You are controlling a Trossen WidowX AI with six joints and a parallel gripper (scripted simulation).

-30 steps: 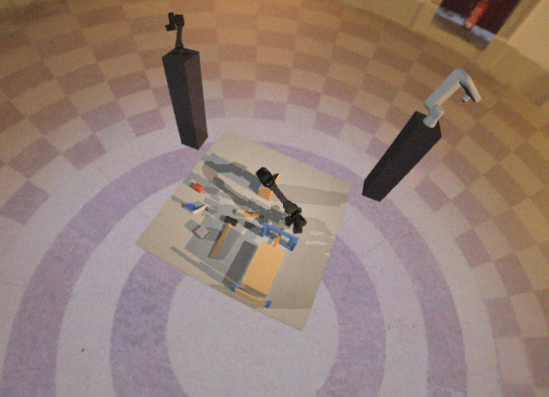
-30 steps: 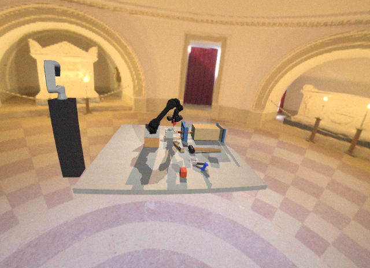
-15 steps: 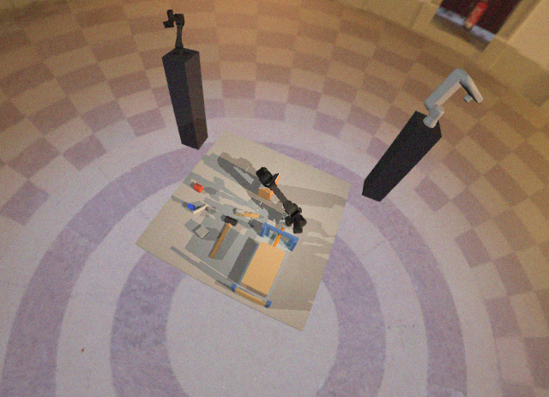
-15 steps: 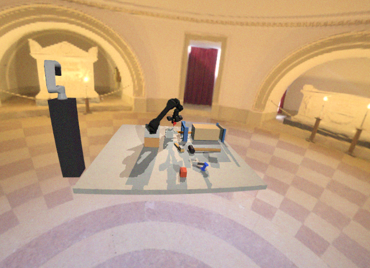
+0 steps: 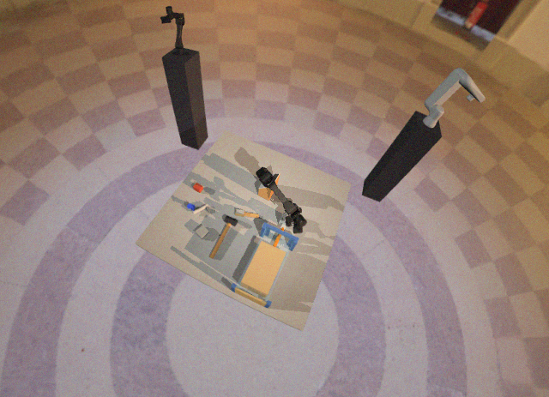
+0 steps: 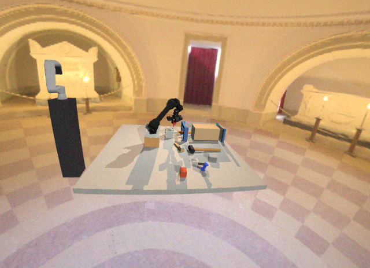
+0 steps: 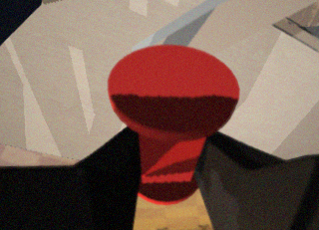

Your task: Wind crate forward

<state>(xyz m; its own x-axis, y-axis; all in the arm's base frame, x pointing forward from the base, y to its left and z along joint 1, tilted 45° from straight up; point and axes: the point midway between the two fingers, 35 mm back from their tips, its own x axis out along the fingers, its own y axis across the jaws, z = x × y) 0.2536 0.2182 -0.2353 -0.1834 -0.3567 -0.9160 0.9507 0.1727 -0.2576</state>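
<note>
Now: the red knob 20 mm to the right of my gripper tip. Also, from my gripper tip: winch: 70 mm behind, 110 mm to the right, 100 mm below; then red-knobbed handle: 20 mm behind, 50 mm to the right, 30 mm below; then frame: 110 mm ahead, 110 mm to the right, 30 mm below.
</note>
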